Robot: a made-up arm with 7 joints. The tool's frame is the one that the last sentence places.
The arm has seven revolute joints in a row. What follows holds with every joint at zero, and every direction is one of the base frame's.
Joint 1 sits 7.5 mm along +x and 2.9 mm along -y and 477.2 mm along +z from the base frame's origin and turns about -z.
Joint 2 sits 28.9 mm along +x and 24.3 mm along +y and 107.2 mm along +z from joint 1 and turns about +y.
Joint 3 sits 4.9 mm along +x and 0.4 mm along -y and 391.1 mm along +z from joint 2 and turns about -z.
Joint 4 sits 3.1 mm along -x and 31.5 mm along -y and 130.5 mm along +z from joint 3 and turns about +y.
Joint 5 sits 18 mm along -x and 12.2 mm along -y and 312 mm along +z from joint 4 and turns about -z.
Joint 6 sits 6.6 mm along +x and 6.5 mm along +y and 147.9 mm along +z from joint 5 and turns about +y.
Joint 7 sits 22.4 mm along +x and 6.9 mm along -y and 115.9 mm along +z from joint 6 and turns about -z.
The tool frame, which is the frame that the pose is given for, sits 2.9 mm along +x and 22.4 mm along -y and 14 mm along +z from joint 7; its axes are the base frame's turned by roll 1.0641, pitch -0.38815 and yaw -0.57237 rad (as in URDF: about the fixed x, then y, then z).
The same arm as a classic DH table. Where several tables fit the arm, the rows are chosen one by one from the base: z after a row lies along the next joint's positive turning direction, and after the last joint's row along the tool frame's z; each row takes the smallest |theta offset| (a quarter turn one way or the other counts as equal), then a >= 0, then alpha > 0; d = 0 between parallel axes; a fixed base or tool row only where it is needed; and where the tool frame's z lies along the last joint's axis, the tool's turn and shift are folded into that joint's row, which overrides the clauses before.
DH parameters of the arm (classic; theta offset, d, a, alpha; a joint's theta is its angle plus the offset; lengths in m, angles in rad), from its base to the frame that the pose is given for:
base (fixed): -0.369 0 0.008 3.1416
joint 1: -0.369 -0.5844 0.0289 1.5708
joint 2: 0 0.0239 0.0049 -1.5708
joint 3: 0 -0.5216 -0.0031 1.5708
joint 4: 0 -0.0437 -0.018 -1.5708
joint 5: 0 -0.4599 0.0066 1.5708
joint 6: 0 -0.0004 0.0224 -1.5708
joint 7: 0.7794 -0.1229 0.0178 -2.0367
tool (fixed): 0.4374 0.0156 0 0

